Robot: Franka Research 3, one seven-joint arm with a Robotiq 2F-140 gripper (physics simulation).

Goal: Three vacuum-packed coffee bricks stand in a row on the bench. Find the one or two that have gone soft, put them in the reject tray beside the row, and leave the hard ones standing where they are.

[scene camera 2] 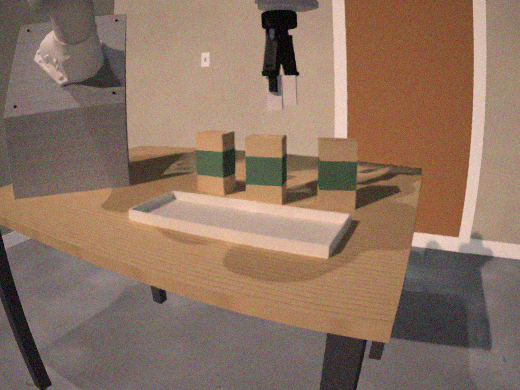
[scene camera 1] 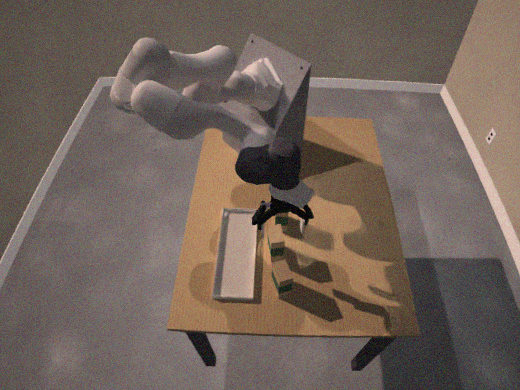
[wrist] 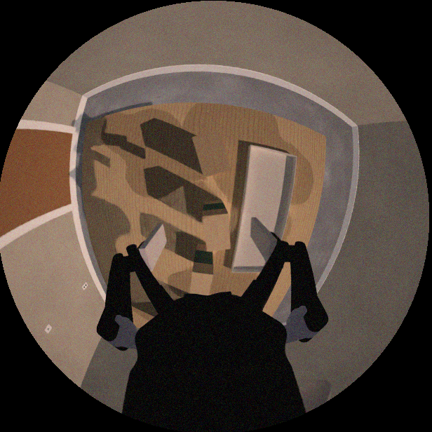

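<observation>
Three tan coffee bricks with green bands stand upright and apart in a row: the one nearest the robot base (scene camera 1: pixel 281 219) (scene camera 2: pixel 215 162) (wrist: pixel 201 282), the middle one (scene camera 1: pixel 276 242) (scene camera 2: pixel 265 169) (wrist: pixel 216 232) and the far one (scene camera 1: pixel 283 280) (scene camera 2: pixel 337 172) (wrist: pixel 214 156). All look alike; softness cannot be seen. The white reject tray (scene camera 1: pixel 237 260) (scene camera 2: pixel 235 220) (wrist: pixel 265 200) lies empty beside the row. My gripper (scene camera 1: pixel 282 224) (scene camera 2: pixel 282 97) (wrist: pixel 207 229) is open and empty, raised well above the bricks. It partly covers the nearest brick in scene camera 1.
The wooden bench (scene camera 1: pixel 200 315) (scene camera 2: pixel 300 295) (wrist: pixel 305 137) carries the row and tray. The grey robot pedestal (scene camera 1: pixel 292 107) (scene camera 2: pixel 70 155) stands at its back end. Long shadows of the bricks and arm fall across the bench top.
</observation>
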